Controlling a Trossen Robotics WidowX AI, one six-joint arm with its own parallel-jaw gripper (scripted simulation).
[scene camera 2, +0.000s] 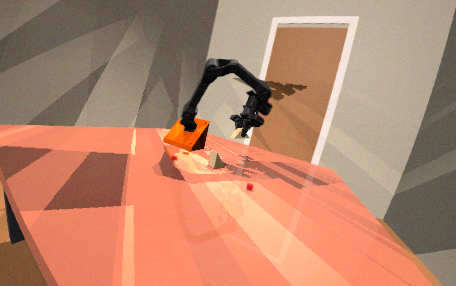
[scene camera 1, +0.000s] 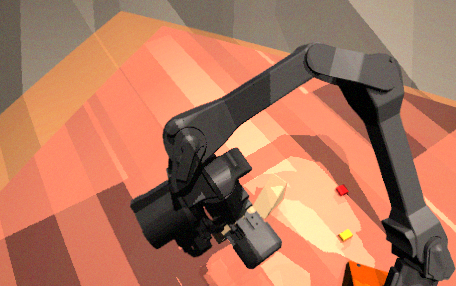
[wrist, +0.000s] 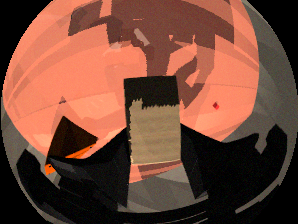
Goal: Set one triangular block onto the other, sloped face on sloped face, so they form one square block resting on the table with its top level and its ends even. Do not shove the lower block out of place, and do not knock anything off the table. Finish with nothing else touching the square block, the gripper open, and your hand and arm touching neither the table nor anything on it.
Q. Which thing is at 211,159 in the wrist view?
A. The gripper.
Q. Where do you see a tan triangular block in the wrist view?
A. At 152,114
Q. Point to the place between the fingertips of the gripper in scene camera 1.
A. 236,219
